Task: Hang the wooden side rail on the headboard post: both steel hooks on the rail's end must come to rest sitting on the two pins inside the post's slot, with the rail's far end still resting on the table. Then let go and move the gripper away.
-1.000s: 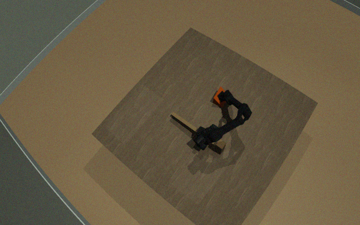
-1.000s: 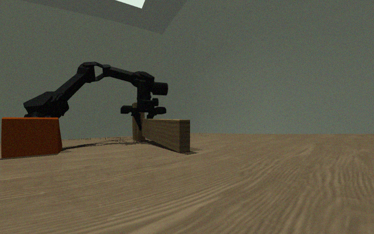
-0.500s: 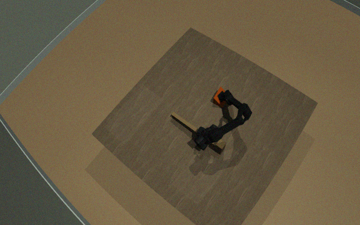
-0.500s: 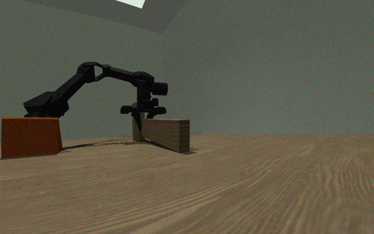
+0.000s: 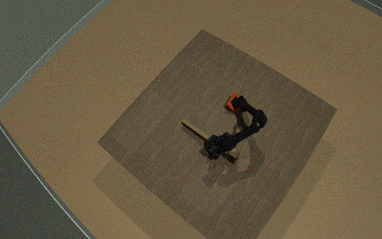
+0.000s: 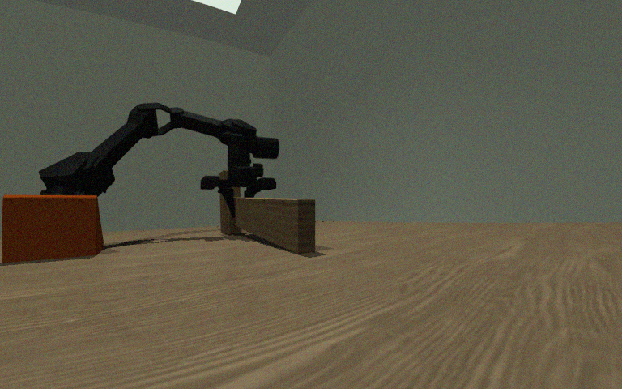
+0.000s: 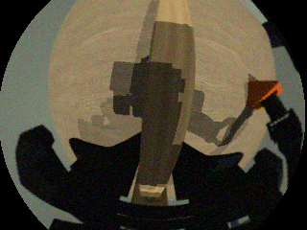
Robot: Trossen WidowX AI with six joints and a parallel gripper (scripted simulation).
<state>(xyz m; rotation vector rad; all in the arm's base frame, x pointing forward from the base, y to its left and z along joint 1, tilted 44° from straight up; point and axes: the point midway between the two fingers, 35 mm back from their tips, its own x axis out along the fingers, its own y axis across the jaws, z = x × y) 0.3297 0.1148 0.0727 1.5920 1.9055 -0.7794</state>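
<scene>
Right now my gripper tip is 100 mm to the right of the headboard post and 40 mm below it.
</scene>
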